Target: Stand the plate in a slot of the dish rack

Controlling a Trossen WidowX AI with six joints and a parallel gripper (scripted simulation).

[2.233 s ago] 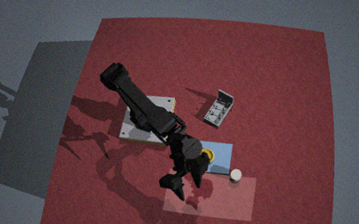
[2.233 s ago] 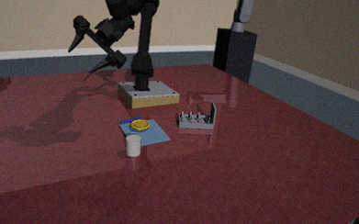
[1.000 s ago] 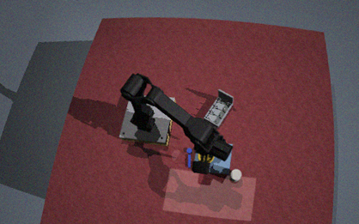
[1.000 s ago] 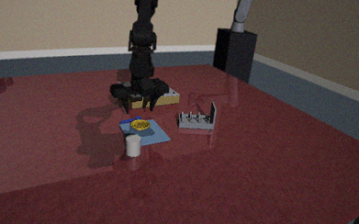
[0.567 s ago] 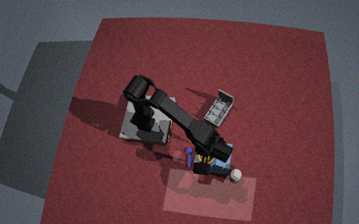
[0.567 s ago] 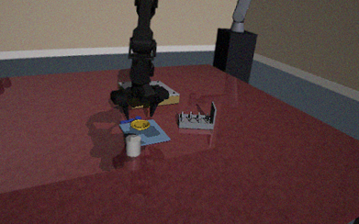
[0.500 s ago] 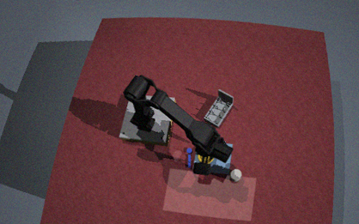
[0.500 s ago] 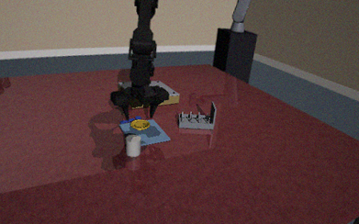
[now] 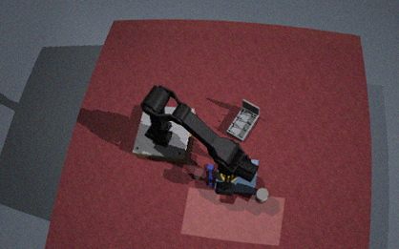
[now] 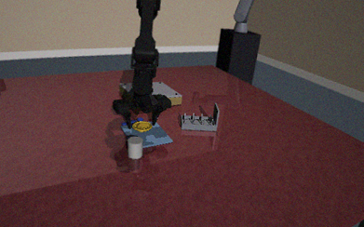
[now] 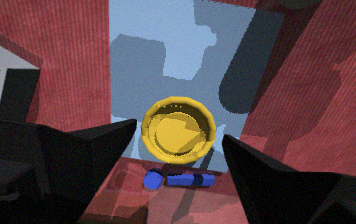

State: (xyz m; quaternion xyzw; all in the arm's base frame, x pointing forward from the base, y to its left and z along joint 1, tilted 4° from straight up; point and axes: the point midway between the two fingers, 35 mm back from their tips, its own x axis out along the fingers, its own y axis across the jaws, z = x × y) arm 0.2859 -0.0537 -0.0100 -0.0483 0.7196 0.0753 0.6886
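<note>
My gripper tip is now 30 mm short of the blue mat, 10 mm to the right of it and 10 mm above it. Round my gripper tip: blue spoon: 70 mm behind, 10 mm to the right, 10 mm below; white cup: 140 mm ahead, 40 mm to the right, 10 mm above; yellow plate: right at my gripper tip.
</note>
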